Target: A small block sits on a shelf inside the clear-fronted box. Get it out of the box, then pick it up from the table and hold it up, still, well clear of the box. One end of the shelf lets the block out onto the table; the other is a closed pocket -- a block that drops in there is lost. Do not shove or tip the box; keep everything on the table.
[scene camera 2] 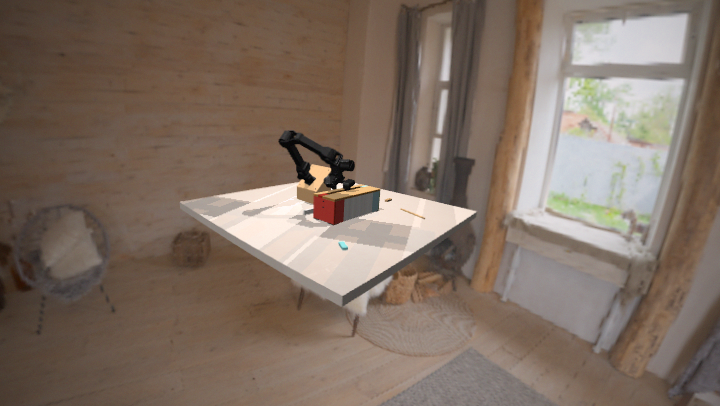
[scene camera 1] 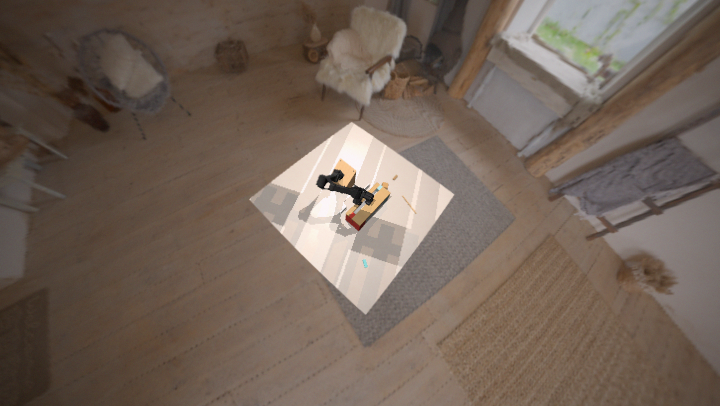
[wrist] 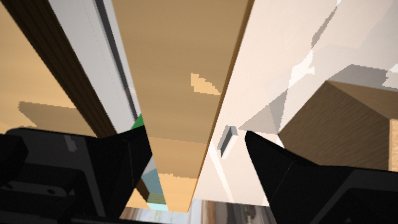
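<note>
You can see my gripper point(wrist: 205, 129), and there's a box point(scene camera 2: 335, 206) as well. Scene camera 1 shows the box point(scene camera 1: 358, 215) too, and so does the wrist view, with the box point(wrist: 93, 75) there.
</note>
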